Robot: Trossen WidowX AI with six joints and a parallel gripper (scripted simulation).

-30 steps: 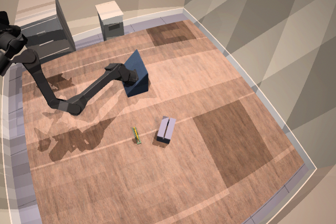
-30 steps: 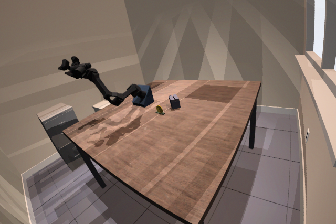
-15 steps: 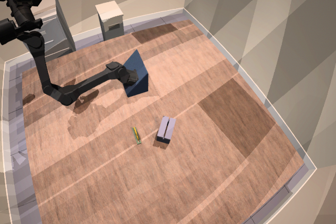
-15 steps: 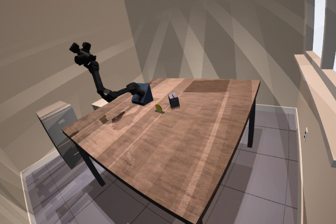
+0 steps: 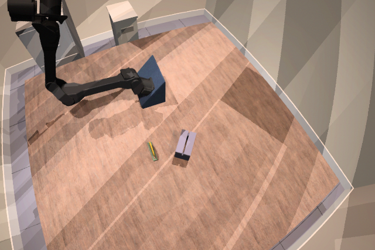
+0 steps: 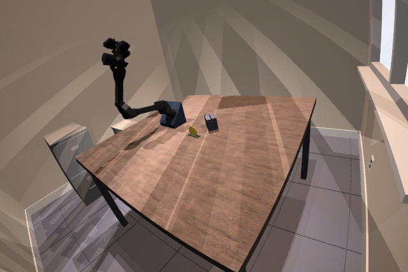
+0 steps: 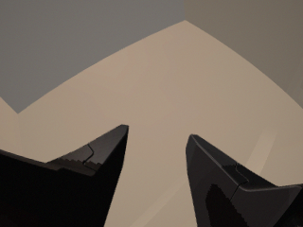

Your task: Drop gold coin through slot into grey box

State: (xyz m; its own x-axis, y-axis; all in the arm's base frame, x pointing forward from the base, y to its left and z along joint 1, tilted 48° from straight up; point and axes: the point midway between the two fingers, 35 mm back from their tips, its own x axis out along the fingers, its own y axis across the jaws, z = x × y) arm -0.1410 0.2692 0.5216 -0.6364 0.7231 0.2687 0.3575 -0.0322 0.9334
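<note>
Right now my gripper tip is 64 cm above the gold coin, 39 cm short of it and 14 cm to the right of it.
</note>
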